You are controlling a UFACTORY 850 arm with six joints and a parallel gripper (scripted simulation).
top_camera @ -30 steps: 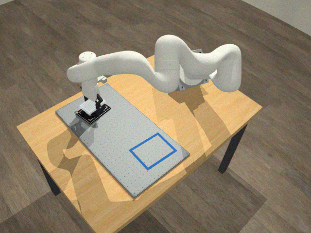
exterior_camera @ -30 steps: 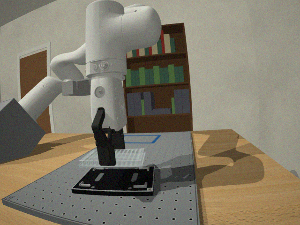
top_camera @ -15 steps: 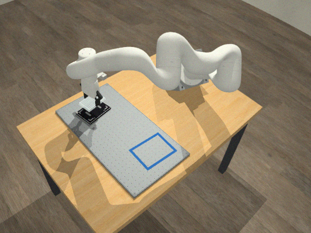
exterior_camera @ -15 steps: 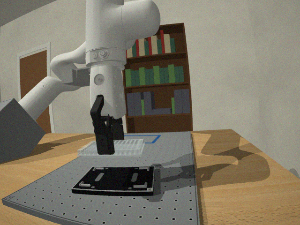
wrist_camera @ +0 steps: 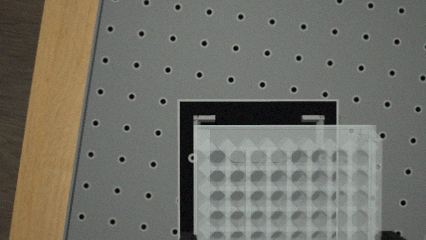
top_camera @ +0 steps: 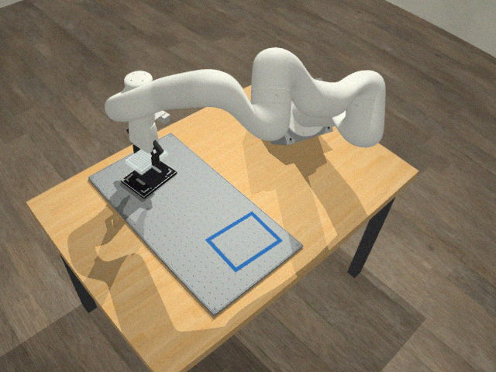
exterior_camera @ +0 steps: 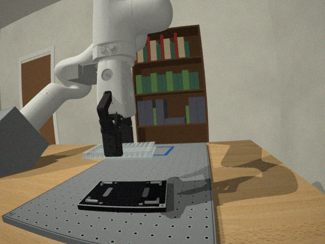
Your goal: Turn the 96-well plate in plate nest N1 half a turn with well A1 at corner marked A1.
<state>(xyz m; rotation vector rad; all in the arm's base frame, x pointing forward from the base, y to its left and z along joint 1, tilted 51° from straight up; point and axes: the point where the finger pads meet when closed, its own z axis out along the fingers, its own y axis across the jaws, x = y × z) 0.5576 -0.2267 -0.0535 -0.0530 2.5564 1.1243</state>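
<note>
Now: hand 10 cm above the black plate nest N1. The rest, counted from my hand: A1 corner mark (10 cm below, 8 cm ahead, 4 cm to the right); 96-well plate (1 cm below).
</note>
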